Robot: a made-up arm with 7 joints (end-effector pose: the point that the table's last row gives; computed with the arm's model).
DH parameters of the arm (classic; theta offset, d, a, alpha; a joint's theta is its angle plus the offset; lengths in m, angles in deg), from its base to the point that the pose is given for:
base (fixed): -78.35 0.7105 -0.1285 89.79
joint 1: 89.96 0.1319 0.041 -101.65
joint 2: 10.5 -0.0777 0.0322 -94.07
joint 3: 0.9 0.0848 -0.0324 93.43
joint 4: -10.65 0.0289 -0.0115 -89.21
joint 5: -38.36 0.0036 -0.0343 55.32
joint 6: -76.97 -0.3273 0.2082 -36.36
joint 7: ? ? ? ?
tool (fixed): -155.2 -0.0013 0 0
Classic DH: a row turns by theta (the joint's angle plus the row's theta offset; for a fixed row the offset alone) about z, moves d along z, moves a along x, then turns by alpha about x.
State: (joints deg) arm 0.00 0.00 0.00 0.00 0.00 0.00 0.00
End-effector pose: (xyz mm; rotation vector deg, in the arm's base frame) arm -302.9 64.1 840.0 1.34 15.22 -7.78
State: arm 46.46 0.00 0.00 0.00 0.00 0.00 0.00
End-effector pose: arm -322.1 156.7 803.3 -43.05 1.97 -13.05
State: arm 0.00 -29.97 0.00 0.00 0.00 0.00 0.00
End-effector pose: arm -327.1 64.1 754.3 3.31 -14.70 -7.17
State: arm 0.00 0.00 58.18 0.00 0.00 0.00 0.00
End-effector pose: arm -303.0 26.8 853.9 59.67 13.57 -10.21
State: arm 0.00 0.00 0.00 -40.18 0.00 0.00 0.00
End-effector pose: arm -314.8 66.6 666.1 3.48 -24.93 -7.48
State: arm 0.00 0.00 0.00 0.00 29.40 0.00 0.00
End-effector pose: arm -302.9 5.2 834.5 30.52 16.90 -3.71
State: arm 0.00 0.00 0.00 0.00 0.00 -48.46 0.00
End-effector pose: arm -342.4 -16.3 690.7 -26.71 -18.28 13.28
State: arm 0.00 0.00 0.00 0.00 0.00 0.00 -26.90
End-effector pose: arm -302.9 62.9 850.1 -11.90 -7.87 -11.98
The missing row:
joint 7: 23.26 0.1772 -0.0218 -77.83
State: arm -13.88 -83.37 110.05 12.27 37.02 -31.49 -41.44
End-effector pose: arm -234.6 99.4 577.1 139.62 -69.41 18.12
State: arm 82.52 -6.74 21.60 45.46 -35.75 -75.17 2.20
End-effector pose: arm -329.8 148.9 941.5 -120.75 19.74 48.75
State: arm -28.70 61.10 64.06 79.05 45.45 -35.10 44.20
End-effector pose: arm -52.7 -196.2 706.0 -108.23 -100.82 -4.47
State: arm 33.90 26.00 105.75 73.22 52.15 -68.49 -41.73
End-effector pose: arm -320.7 6.3 916.8 61.84 0.76 -44.04
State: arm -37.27 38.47 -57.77 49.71 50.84 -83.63 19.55
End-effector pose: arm -267.6 -122.3 831.2 -7.30 56.30 47.15
